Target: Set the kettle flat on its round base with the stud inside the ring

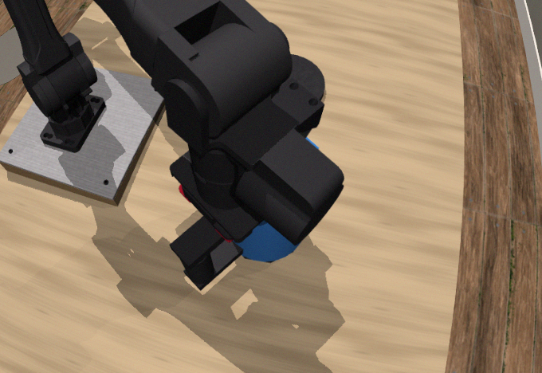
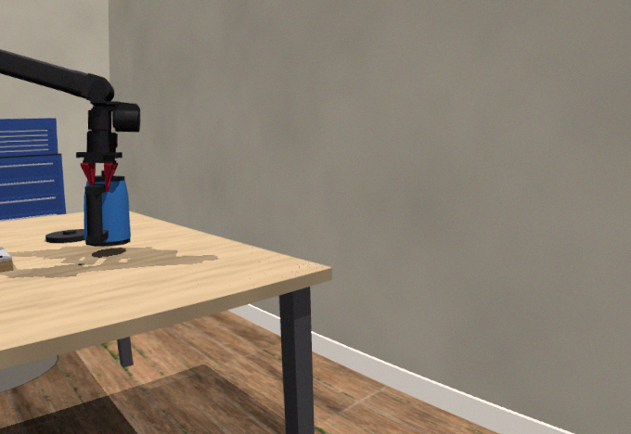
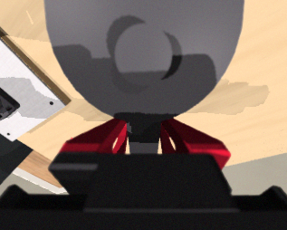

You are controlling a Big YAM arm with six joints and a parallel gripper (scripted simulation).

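The blue kettle lies 10 mm ahead of my hand, 30 mm to the left of it and 50 mm below it. From my hand the other things lie so: black round base 10 mm behind, 350 mm to the left, 170 mm below.
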